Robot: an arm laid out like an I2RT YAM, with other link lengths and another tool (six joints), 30 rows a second.
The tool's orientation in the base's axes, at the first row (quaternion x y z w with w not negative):
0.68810, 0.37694, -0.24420, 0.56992
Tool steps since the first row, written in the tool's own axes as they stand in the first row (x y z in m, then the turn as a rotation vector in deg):
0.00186, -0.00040, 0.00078, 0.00, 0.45, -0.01
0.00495, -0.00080, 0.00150, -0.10, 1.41, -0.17
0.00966, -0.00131, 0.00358, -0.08, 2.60, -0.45
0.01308, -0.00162, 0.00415, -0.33, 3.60, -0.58
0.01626, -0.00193, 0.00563, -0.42, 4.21, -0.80
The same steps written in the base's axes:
0.00086, -0.00028, -0.00184, 0.36, -0.02, 0.27
0.00246, -0.00021, -0.00462, 1.05, 0.05, 0.96
0.00505, -0.00106, -0.00901, 1.98, 0.24, 1.73
0.00690, -0.00077, -0.01195, 2.62, 0.24, 2.55
0.00869, -0.00142, -0.01491, 3.03, 0.39, 3.03

